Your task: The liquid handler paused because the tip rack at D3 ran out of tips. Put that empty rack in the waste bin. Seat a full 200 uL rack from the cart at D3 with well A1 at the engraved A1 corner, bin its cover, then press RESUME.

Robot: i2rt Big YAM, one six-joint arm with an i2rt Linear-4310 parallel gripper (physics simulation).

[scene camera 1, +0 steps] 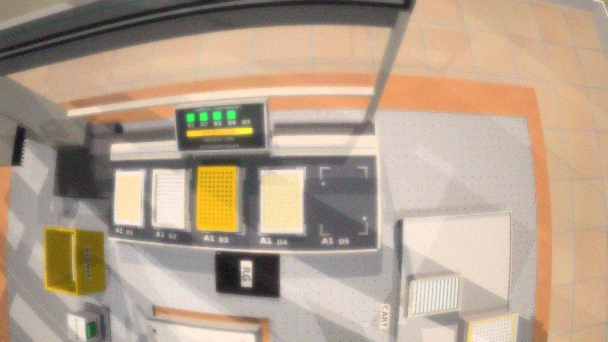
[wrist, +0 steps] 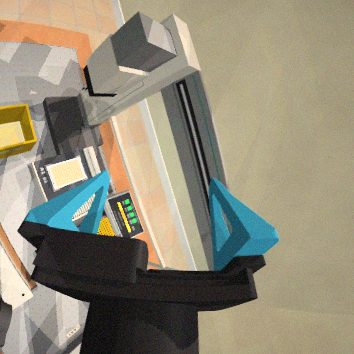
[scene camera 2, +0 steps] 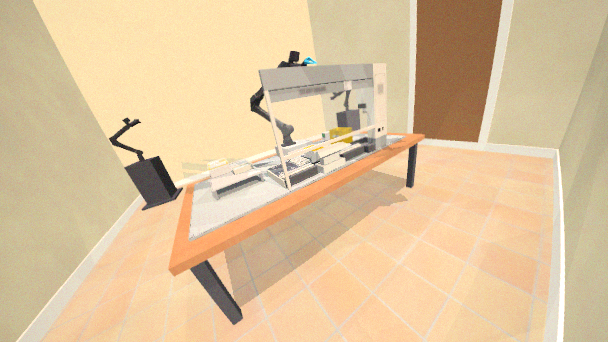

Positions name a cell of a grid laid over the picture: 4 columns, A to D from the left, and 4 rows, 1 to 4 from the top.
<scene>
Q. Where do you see a clear shield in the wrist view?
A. B2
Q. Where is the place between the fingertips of my gripper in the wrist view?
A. B3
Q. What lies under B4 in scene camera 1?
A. A black RG block.
</scene>
